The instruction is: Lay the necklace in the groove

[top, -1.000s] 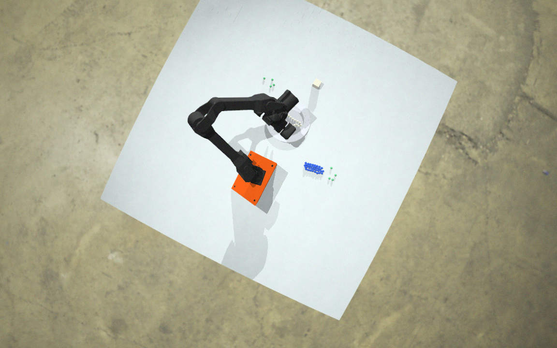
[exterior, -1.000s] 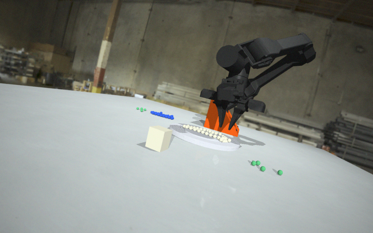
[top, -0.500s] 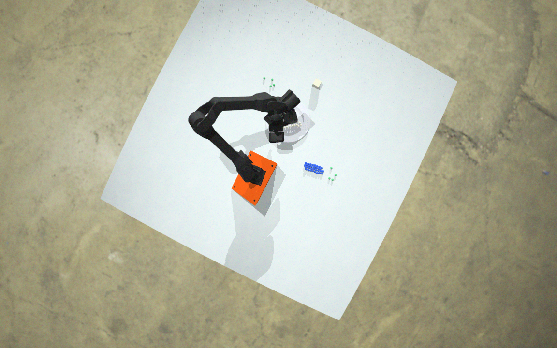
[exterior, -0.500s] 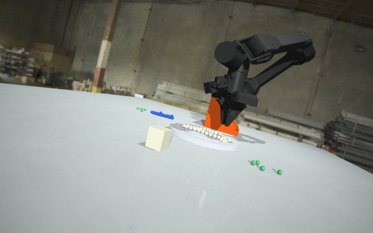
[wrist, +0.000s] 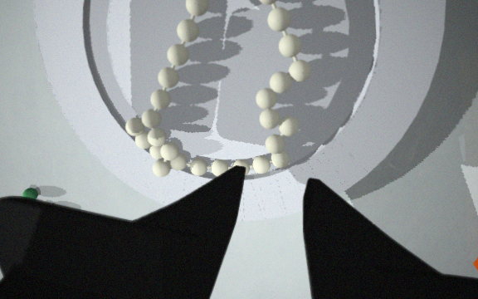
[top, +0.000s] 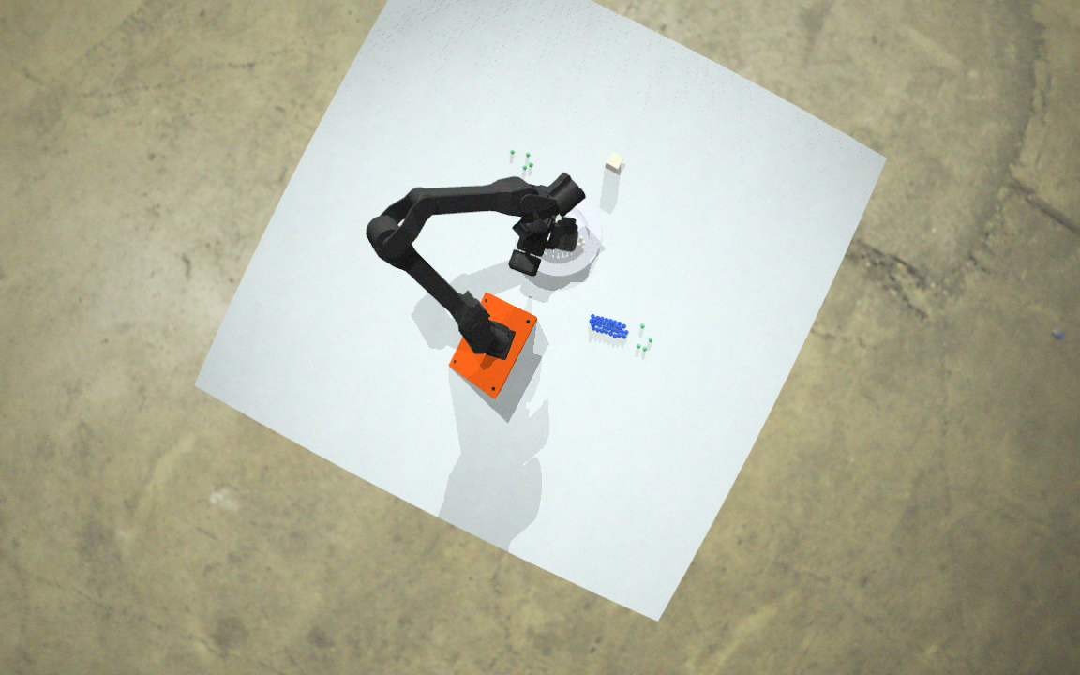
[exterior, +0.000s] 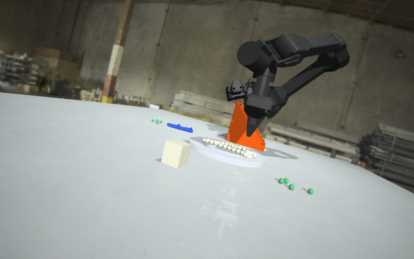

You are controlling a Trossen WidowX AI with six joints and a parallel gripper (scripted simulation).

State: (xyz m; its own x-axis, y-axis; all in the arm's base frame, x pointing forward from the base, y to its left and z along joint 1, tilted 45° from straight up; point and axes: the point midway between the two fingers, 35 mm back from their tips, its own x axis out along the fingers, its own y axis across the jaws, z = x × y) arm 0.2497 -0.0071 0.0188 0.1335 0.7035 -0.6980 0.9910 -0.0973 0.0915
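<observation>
Right now the round bead board is 30 mm ahead of my gripper tip, 40 mm to the right of it and 40 mm below it. The rest, counted from my gripper tip: cream cube (240 mm ahead, 110 mm to the right, 30 mm below).
</observation>
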